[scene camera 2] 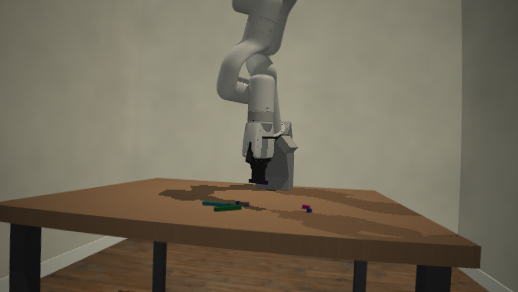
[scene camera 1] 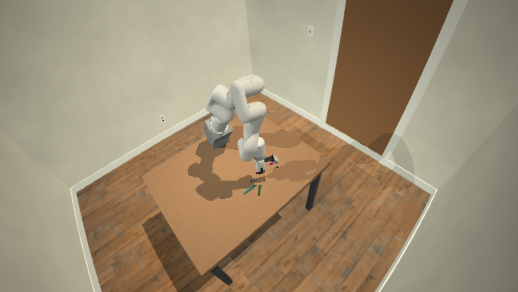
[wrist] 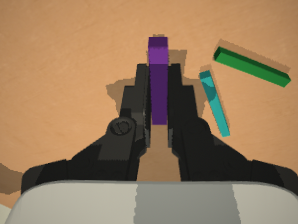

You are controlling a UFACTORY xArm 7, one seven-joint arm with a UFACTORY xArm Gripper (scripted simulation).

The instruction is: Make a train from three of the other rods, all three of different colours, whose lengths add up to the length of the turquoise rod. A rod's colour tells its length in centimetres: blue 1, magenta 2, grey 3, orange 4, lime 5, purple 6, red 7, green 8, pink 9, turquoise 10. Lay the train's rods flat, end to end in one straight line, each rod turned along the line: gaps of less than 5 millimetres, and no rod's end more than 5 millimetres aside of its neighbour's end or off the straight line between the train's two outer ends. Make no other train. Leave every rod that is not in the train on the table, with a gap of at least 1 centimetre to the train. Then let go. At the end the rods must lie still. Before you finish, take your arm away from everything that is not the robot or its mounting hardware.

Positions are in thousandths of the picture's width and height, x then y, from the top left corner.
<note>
In view: the gripper (scene camera 2: 499,628), a green rod (wrist: 770,261) and a turquoise rod (wrist: 690,346).
The gripper is seen too in the wrist view (wrist: 535,368).
</note>
